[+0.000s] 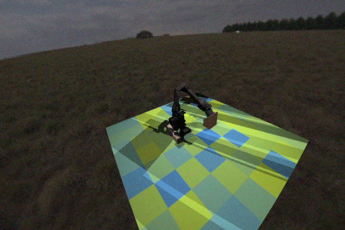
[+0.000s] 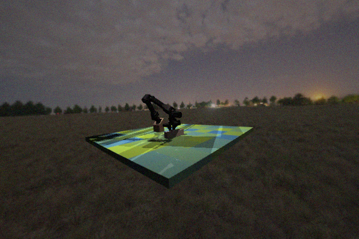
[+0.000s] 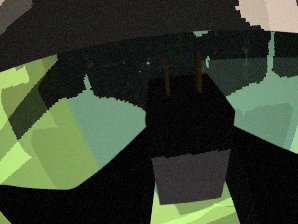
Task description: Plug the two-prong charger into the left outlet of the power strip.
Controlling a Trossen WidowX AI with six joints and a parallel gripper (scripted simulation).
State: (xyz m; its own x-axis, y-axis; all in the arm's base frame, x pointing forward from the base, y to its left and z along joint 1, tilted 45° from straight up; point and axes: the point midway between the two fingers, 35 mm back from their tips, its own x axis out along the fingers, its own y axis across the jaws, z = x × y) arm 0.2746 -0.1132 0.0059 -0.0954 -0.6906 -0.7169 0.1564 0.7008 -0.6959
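Right now the black two-prong charger is 20 mm ahead of my gripper tip and 10 mm above it.
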